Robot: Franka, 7 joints.
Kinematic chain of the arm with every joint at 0, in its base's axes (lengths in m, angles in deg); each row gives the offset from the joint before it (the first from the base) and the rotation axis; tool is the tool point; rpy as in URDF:
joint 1: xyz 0 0 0.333 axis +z
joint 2: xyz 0 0 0 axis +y
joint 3: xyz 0 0 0.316 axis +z
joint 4: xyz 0.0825 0 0 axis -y
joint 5: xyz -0.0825 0 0.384 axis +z
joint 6: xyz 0 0 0 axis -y
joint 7: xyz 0.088 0 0 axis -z
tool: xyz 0 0 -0.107 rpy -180 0 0
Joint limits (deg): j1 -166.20..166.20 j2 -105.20..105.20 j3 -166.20..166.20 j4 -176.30..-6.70 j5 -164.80..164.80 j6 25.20..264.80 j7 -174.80..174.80
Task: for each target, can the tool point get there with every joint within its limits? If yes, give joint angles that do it. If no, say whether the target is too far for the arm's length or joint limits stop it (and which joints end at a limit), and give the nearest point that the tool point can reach.
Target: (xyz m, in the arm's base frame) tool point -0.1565 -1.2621 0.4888
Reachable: no: too far | nearest point -0.1048 -0.8451 0.4373 | short by 0.423 m
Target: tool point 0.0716 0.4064 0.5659
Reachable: yes | joints -22.03 -77.31 60.32 -147.50 -8.06 243.91 115.93
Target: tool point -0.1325 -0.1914 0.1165
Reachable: yes | joints 98.37 -16.93 135.12 -163.01 -130.25 166.74 93.10
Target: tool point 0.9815 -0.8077 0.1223
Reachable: no: too far | nearest point 0.6535 -0.5378 0.1927 | short by 0.431 m
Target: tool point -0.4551 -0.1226 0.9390
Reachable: yes | joints -90.82 41.03 -123.03 -67.41 -5.34 118.81 15.34
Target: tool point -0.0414 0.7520 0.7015
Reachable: yes | joints 125.15 69.91 -105.98 -52.70 16.54 158.23 90.39
